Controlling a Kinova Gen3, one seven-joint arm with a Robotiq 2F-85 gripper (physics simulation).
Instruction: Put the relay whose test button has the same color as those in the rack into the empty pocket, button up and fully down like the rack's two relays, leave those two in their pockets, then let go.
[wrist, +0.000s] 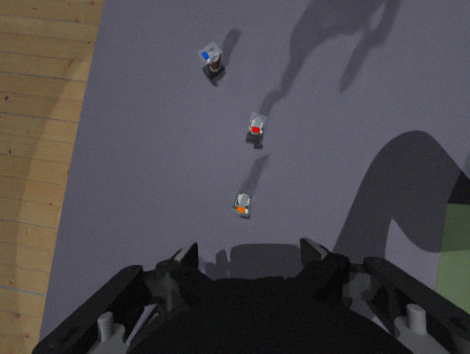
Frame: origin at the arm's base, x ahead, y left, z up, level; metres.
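Seen in the pictures: gripper, fingertip midpoint: (248, 252).
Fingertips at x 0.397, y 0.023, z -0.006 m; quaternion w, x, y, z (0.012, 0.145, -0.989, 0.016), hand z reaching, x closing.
Observation:
Pixels of each thing's top centre, then the offset from my fingertips to it. Level surfaces: height alone.
- relay with an orange test button, middle of its top: (243, 203) dy -0.032, dx +0.010, dz -0.077 m
- relay with a red button, middle of its top: (257, 123) dy -0.136, dx +0.016, dz -0.077 m
- relay with a blue button, middle of its top: (210, 51) dy -0.217, dx +0.100, dz -0.077 m
- grey surface, its level: dz -0.121 m
A relay with an orange test button (243, 202) stands upright, button up, on the grey surface, nearest to the gripper and a little above the middle of the view's lower half. A relay with a red button (256, 128) stands farther up, near the middle. A relay with a blue button (213, 61) stands at the upper left, turned at an angle. All have clear casings and dark bases. My gripper (248, 252) is open and empty, high above the surface, with its fingertips below the orange-button relay in the view. The rack does not show in the wrist view.
The grey surface (145, 150) ends on the left at light wooden planks (37, 135). A green area (456, 270) shows at the lower right edge. Dark shadows of the arm fall across the right side and the top.

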